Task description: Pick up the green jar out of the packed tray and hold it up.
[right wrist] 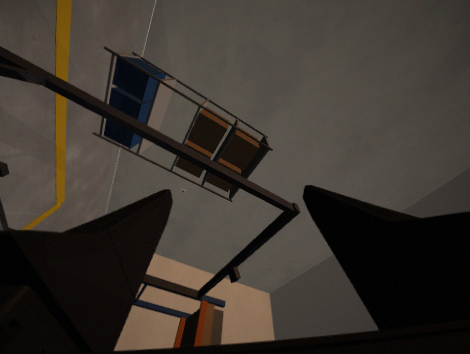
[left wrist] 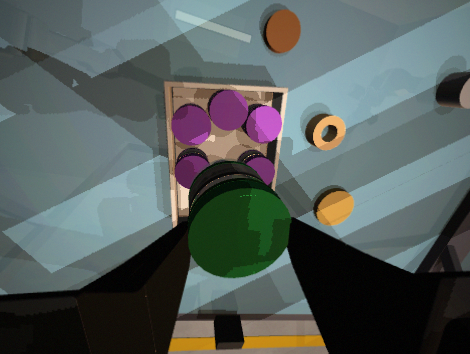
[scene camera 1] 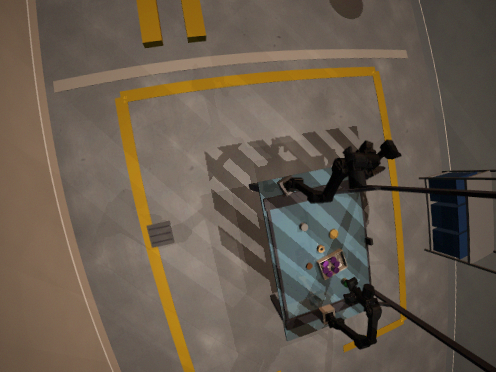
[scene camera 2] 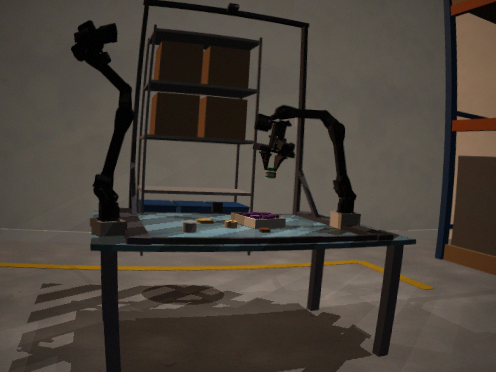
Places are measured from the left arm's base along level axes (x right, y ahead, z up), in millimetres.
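Where they show: left gripper, fingertip midpoint: (left wrist: 238,227) (scene camera 1: 346,282) (scene camera 2: 270,170); right gripper, fingertip midpoint: (right wrist: 239,193) (scene camera 1: 392,161); left arm's base at its link origin: (scene camera 1: 329,316) (scene camera 2: 345,212); right arm's base at its link origin: (scene camera 1: 289,185) (scene camera 2: 108,219).
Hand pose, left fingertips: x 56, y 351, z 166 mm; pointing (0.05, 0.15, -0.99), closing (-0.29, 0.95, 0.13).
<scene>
Things, the pixels of their top centre, and the offset from my left fingertips.
- green jar at its top centre: (left wrist: 241,238) (scene camera 2: 271,167) (scene camera 1: 347,284) dx -3, dy -2, dz +13 mm
- tray at its top centre: (left wrist: 225,166) (scene camera 2: 257,215) (scene camera 1: 333,265) dx +32, dy +32, dz -193 mm
- orange-brown disc at its top centre: (left wrist: 283,31) (scene camera 2: 264,228) (scene camera 1: 309,266) dx -145, dy +62, dz -221 mm
- tan ring at its top centre: (left wrist: 329,133) (scene camera 2: 231,221) (scene camera 1: 321,249) dx -46, dy +170, dz -208 mm
- yellow disc at its top centre: (left wrist: 335,208) (scene camera 2: 205,219) (scene camera 1: 334,234) dx +75, dy +251, dz -221 mm
- grey cylinder at its top centre: (scene camera 2: 189,222) (scene camera 1: 304,227) dx -159, dy +360, dz -198 mm
The green jar (scene camera 1: 345,282) (scene camera 2: 270,174) (left wrist: 239,232) is held upright in the air between the fingers of my left gripper (scene camera 1: 348,283) (scene camera 2: 270,167) (left wrist: 238,227), which is shut on it. It hangs well above the table, clear of the tray (scene camera 2: 267,223) (left wrist: 170,150). In the tray stand several purple-lidded jars (scene camera 1: 331,266) (scene camera 2: 260,215) (left wrist: 228,110); the held jar partly hides the tray's near end in the left wrist view. My right gripper (right wrist: 239,193) is open and empty, raised high at the other arm's side, away from the tray.
On the table (scene camera 2: 250,246) stand an orange-brown disc (scene camera 1: 309,266) (scene camera 2: 264,230) (left wrist: 282,31), a tan ring (scene camera 1: 321,249) (scene camera 2: 230,224) (left wrist: 314,135), a yellow disc (scene camera 1: 334,233) (scene camera 2: 205,220) (left wrist: 335,207) and a grey cylinder (scene camera 1: 304,227) (scene camera 2: 189,227) (left wrist: 452,90). A dark frame (scene camera 2: 305,75) rises behind the table.
</scene>
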